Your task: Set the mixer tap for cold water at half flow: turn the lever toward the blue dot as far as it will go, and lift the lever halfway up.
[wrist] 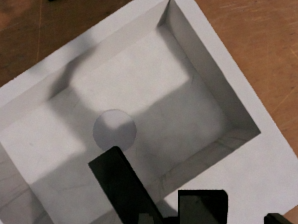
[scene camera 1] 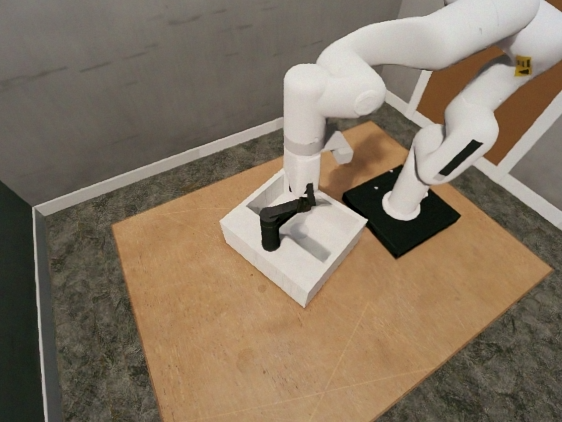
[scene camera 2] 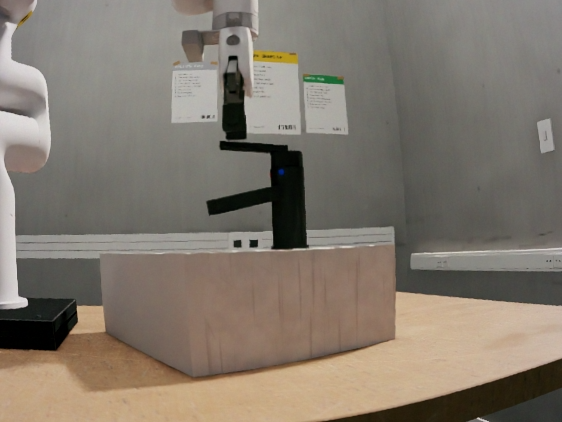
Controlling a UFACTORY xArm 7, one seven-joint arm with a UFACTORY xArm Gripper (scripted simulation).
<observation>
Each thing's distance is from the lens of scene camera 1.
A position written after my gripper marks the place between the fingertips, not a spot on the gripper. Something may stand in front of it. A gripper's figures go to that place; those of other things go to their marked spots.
my gripper (scene camera 1: 299, 200): 65 cm
white sink block (scene camera 1: 313, 244): 90 cm
black mixer tap (scene camera 1: 270, 242): 73 cm
The marked spots on the black mixer tap and the white sink block are 21 cm apart.
</observation>
